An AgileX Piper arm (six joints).
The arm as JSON. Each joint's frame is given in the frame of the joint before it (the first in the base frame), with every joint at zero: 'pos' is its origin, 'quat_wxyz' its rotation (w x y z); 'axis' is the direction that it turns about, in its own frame. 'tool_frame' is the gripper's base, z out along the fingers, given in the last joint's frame.
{
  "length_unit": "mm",
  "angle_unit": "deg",
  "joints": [
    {
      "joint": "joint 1",
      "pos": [
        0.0,
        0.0,
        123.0
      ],
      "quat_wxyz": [
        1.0,
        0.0,
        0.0,
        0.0
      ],
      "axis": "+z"
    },
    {
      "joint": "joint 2",
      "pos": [
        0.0,
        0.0,
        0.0
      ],
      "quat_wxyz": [
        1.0,
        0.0,
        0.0,
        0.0
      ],
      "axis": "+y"
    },
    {
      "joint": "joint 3",
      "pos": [
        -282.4,
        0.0,
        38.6
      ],
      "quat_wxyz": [
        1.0,
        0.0,
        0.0,
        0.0
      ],
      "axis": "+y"
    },
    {
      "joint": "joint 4",
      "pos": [
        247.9,
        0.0,
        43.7
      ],
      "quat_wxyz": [
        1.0,
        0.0,
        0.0,
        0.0
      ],
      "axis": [
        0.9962,
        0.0,
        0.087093
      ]
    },
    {
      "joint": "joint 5",
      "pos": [
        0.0,
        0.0,
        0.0
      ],
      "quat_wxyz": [
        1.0,
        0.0,
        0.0,
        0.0
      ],
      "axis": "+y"
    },
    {
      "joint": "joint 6",
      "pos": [
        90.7,
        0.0,
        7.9
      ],
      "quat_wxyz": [
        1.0,
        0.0,
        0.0,
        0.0
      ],
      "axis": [
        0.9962,
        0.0,
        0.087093
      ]
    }
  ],
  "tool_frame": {
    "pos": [
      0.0,
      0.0,
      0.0
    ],
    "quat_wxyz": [
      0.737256,
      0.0,
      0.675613,
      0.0
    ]
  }
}
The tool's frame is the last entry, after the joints.
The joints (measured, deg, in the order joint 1, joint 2, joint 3, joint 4, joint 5, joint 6), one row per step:
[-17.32 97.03 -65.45 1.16 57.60 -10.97]
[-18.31 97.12 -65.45 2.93 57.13 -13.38]
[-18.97 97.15 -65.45 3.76 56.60 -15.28]
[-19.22 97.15 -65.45 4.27 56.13 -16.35]
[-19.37 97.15 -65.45 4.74 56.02 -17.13]
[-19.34 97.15 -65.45 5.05 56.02 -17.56]
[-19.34 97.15 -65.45 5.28 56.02 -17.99]
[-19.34 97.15 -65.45 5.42 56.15 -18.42]
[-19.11 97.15 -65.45 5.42 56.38 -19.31]
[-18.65 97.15 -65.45 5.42 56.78 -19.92]
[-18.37 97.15 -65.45 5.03 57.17 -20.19]
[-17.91 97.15 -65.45 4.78 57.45 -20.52]
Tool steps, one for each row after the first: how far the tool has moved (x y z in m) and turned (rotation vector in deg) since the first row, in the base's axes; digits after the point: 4 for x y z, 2 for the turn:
[0.0000 -0.0033 -0.0003 1.12 -0.83 0.60]
[0.0001 -0.0060 -0.0004 1.42 -1.55 1.43]
[0.0006 -0.0070 -0.0002 1.54 -2.15 1.98]
[0.0007 -0.0073 -0.0002 1.79 -2.41 2.39]
[0.0009 -0.0067 -0.0001 1.99 -2.51 2.70]
[0.0010 -0.0064 -0.0001 2.13 -2.59 3.02]
[0.0009 -0.0062 -0.0001 2.24 -2.52 3.39]
[0.0009 -0.0048 -0.0002 2.23 -2.31 4.52]
[0.0011 -0.0022 -0.0002 2.33 -1.94 5.61]
[0.0008 -0.0009 -0.0003 2.14 -1.45 6.35]
[0.0010 0.0013 -0.0004 2.01 -1.11 7.27]

